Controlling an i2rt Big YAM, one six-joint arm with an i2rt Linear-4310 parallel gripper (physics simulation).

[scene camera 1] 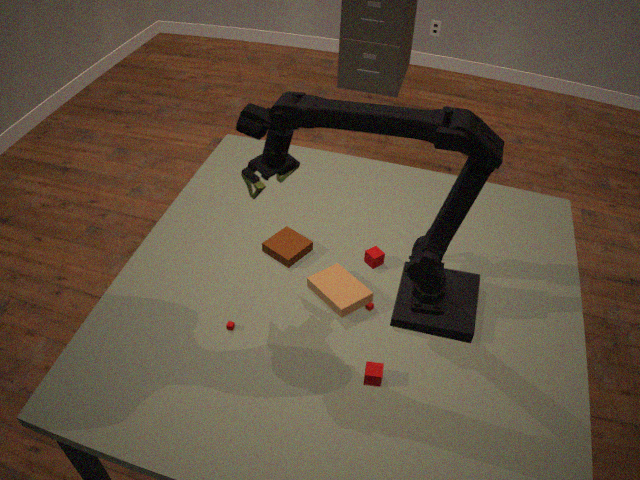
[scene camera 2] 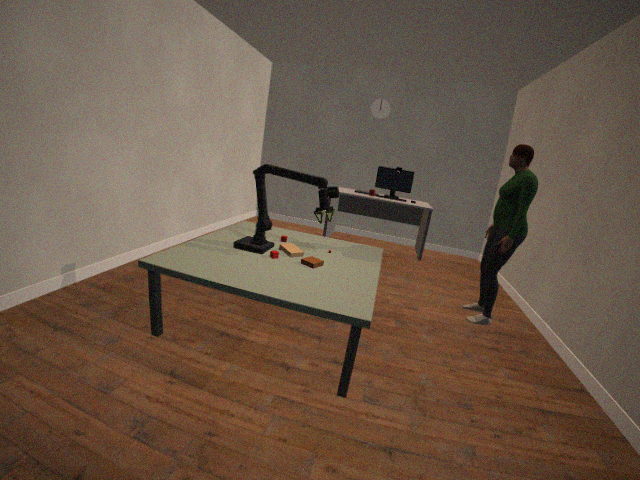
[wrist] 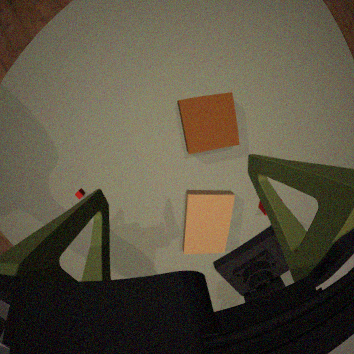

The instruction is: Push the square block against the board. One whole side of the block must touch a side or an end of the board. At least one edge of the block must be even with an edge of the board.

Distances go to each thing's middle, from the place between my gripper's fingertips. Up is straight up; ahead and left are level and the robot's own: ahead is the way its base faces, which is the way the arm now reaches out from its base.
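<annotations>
There's a light wooden board (scene camera 1: 342, 292) that's 21 cm behind my hand, 7 cm to the left of it and 24 cm below it. The square block (scene camera 1: 287, 246) is 7 cm to the right of my hand, 4 cm behind it and 25 cm below it, and going by their middles, that block is the nearest to my hand of the things named here.
</annotations>
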